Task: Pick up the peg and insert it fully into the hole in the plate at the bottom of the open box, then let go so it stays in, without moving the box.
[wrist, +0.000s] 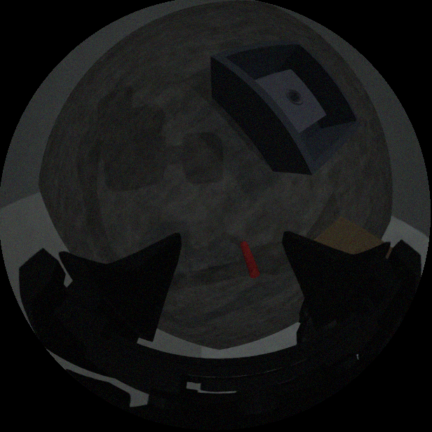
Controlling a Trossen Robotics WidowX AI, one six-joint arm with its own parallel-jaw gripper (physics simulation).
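A red peg (pixel 250 260) shows low in the wrist view, between the two fingertips and a little right of the middle, beyond the fingers and not touching them. It looks upright or tilted; I cannot tell which. My gripper (pixel 233 238) is open, with its dark fingers wide apart and nothing between them. The open dark blue box (pixel 245 115) stands at the upper right. Its pale plate (pixel 275 85) lies at the bottom inside, and the round dark hole (pixel 294 96) shows near the plate's middle.
A brown block (pixel 347 237) stands at the right, partly hidden behind the right finger. The grey mottled table (pixel 140 215) lies under everything, with dark shadows left of the middle. The light floor shows beyond the table's edge.
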